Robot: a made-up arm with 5 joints. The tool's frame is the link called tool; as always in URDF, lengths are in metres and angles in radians. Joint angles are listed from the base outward.
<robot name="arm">
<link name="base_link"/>
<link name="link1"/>
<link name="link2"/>
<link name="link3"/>
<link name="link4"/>
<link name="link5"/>
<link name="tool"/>
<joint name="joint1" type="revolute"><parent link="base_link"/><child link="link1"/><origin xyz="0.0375 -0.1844 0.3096"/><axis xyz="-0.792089 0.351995 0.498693"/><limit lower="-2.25" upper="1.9"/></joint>
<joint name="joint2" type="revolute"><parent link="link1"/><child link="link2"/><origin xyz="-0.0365 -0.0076 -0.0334"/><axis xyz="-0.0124 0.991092 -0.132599"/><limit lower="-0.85" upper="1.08"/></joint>
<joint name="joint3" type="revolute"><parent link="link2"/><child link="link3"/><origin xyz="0.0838 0.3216 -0.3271"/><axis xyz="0 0 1"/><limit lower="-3.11" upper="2.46"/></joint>
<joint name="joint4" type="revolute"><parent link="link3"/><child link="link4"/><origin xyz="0.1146 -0.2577 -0.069"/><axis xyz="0 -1 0"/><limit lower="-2.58" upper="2.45"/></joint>
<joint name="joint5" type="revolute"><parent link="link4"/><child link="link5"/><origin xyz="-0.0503 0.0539 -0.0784"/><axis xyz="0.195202 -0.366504 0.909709"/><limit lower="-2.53" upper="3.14"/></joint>
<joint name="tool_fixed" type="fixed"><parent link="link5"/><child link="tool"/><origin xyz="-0.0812 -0.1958 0.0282" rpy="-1.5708 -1.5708 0"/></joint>
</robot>
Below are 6 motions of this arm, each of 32 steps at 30 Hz.
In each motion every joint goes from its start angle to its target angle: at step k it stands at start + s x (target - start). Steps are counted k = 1, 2, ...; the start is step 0. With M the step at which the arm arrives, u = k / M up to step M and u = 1 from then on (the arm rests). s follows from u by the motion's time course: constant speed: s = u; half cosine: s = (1 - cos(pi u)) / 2; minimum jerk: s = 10 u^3 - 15 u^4 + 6 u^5.
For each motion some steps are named. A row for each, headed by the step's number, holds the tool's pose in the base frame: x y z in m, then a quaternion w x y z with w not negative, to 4 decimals.
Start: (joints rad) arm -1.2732 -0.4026 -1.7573 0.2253 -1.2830
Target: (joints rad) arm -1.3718 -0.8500 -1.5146 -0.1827 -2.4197
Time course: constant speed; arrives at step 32
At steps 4, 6, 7, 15, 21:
4: 0.4416 0.2195 0.5205 0.0274 -0.1354 0.9679 -0.2101
6: 0.4396 0.1952 0.5234 0.0512 -0.1136 0.9748 -0.1849
7: 0.4383 0.1831 0.5244 0.0633 -0.1032 0.9776 -0.1722
15: 0.4225 0.0889 0.5229 0.1639 -0.0332 0.9835 -0.0694
21: 0.4085 0.0218 0.5115 0.2407 0.0028 0.9706 0.0074

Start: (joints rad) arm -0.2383 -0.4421 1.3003 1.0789 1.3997
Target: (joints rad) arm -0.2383 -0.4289 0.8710 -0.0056 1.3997
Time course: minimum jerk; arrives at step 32
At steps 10, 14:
10: 0.6283 0.2297 0.2853 0.0853 0.6677 -0.7344 0.0869
14: 0.6512 0.2016 0.2575 0.1798 0.6047 -0.7713 0.0847

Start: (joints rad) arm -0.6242 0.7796 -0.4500 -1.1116 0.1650
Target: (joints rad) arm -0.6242 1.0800 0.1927 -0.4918 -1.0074
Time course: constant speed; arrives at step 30
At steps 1, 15, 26, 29, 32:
1: -0.2154 -0.0207 0.0652 0.7782 -0.5135 0.3031 -0.1973
15: -0.1438 -0.0288 0.0936 0.7083 -0.6754 0.2005 -0.0437
26: -0.1094 0.0137 0.1137 0.6245 -0.7697 0.1301 0.0231
29: -0.1044 0.0304 0.1188 0.6001 -0.7908 0.1154 0.0342
32: -0.1032 0.0364 0.1205 0.5920 -0.7974 0.1111 0.0374

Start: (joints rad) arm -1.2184 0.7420 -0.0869 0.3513 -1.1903
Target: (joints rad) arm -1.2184 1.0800 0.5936 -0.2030 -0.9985
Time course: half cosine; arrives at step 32
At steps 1, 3, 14, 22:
1: -0.0021 0.3020 0.2185 0.4383 -0.6209 0.3784 -0.5284
3: -0.0031 0.2990 0.2177 0.4471 -0.6209 0.3725 -0.5253
14: -0.0060 0.2416 0.1983 0.6107 -0.6020 0.2483 -0.4506
22: 0.0224 0.2032 0.1782 0.7449 -0.5507 0.1174 -0.3579

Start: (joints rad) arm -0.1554 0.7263 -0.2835 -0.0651 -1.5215
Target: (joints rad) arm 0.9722 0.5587 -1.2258 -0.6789 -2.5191
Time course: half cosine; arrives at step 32
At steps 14, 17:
14: -0.1973 -0.0367 0.0168 0.4063 0.8477 -0.3410 -0.0059
17: -0.1978 -0.0994 -0.0029 0.5357 0.7517 -0.3837 -0.0290

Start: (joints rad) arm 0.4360 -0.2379 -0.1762 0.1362 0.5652
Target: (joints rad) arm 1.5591 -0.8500 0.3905 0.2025 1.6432
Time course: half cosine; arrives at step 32
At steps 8, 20, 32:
8: 0.2806 -0.4033 -0.1018 0.5217 -0.1464 -0.8193 -0.1875
20: 0.3954 -0.1406 -0.1329 0.5934 0.3022 -0.6684 0.3312
32: 0.2383 -0.0289 -0.2343 0.5638 0.5092 -0.3723 0.5331

